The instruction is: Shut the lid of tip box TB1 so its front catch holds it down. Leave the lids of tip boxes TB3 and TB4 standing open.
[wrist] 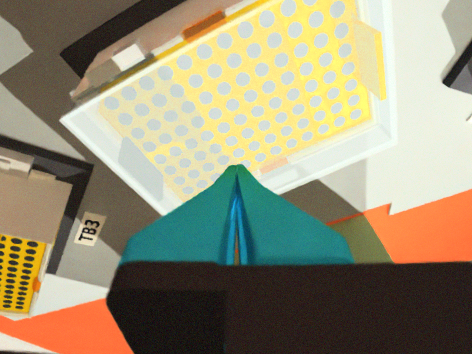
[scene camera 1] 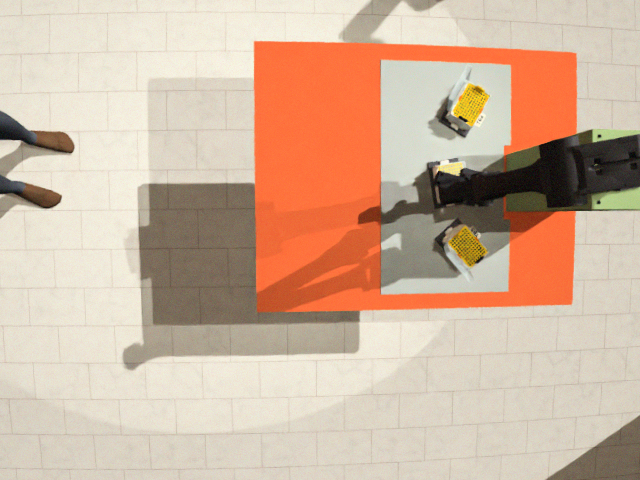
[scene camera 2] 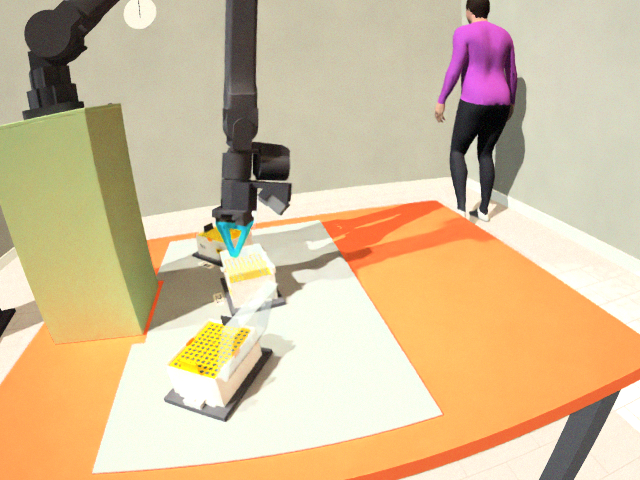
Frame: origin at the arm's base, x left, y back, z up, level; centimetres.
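Seen in the pictures: gripper, fingertip midpoint: [wrist: 236, 176] [scene camera 2: 234, 256]; arm's base, link origin: [scene camera 2: 56, 114].
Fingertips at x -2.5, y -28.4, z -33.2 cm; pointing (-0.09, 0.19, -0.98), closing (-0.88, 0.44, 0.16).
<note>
Pixels of each thing's top centre, then the offset from my fingertips to it. "*": a spot on its surface instead. Level surfaces: height alone.
- Tip box TB1, top centre: [wrist: 264, 152] [scene camera 2: 238, 259] [scene camera 1: 458, 181] dy -0.5, dx -1.7, dz +0.0 cm
- TB4, surface spot: [scene camera 2: 259, 310] * dy +2.1, dx -30.0, dz +5.4 cm
- grey mat, surface height: dz -7.8 cm
- orange table, surface height: dz -8.1 cm
Tip box TB1 [scene camera 1: 448, 168] [scene camera 2: 251, 290] [wrist: 270, 85] is the middle box. Its clear lid [scene camera 2: 256, 254] [wrist: 320, 172] lies over the yellow tip rack; whether it is fully down or caught cannot be told. My gripper [scene camera 2: 234, 254] [wrist: 236, 176] is shut and empty, pointing down, with its tips at or just above the lid near one edge; contact is unclear. The arm hides part of TB1 in scene camera 1. TB3 [scene camera 1: 467, 246] [scene camera 2: 208, 250] [wrist: 32, 210] and TB4 [scene camera 1: 470, 104] [scene camera 2: 199, 386] stand on either side. The lid of TB4 [scene camera 1: 455, 93] [scene camera 2: 259, 310] stands open, as does the lid of TB3 [scene camera 1: 457, 262].
The boxes stand on a grey mat [scene camera 1: 403, 113] [scene camera 2: 330, 382] on an orange table [scene camera 1: 315, 129] [scene camera 2: 465, 310]. The arm's green pedestal [scene camera 1: 522, 178] [scene camera 2: 51, 222] is at the table's edge. A person in purple [scene camera 2: 483, 62] stands beyond the table in scene camera 2.
</note>
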